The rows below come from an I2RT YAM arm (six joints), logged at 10 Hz.
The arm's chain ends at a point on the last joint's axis. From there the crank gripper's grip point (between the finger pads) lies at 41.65 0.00 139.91 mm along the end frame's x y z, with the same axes.
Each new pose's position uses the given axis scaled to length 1; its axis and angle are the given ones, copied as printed.
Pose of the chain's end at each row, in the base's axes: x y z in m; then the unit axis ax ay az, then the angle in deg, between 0 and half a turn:
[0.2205, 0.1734, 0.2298, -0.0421, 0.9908, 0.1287, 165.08]
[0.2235, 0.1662, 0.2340, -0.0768, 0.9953, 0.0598, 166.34]
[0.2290, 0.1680, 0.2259, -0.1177, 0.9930, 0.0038, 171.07]
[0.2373, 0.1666, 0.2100, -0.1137, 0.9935, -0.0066, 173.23]
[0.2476, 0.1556, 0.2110, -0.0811, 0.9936, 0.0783, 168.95]
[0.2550, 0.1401, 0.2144, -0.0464, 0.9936, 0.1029, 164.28]
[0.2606, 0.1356, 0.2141, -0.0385, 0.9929, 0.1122, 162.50]
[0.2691, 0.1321, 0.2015, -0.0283, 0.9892, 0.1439, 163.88]
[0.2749, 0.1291, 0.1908, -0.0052, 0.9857, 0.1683, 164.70]
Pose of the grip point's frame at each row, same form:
[0.2146, 0.2080, 0.0881, -0.0421, 0.9908, 0.1287, 165.08]
[0.2151, 0.1795, 0.0889, -0.0768, 0.9953, 0.0598, 166.34]
[0.2104, 0.1620, 0.0812, -0.1177, 0.9930, 0.0038, 171.07]
[0.2136, 0.1572, 0.0663, -0.1137, 0.9935, -0.0066, 173.23]
[0.2321, 0.1733, 0.0669, -0.0811, 0.9936, 0.0783, 168.95]
[0.2514, 0.1673, 0.0710, -0.0464, 0.9936, 0.1029, 164.28]
[0.2616, 0.1660, 0.0713, -0.0385, 0.9929, 0.1122, 162.50]
[0.2665, 0.1716, 0.0610, -0.0283, 0.9892, 0.1439, 163.88]
[0.2709, 0.1763, 0.0527, -0.0052, 0.9857, 0.1683, 164.70]

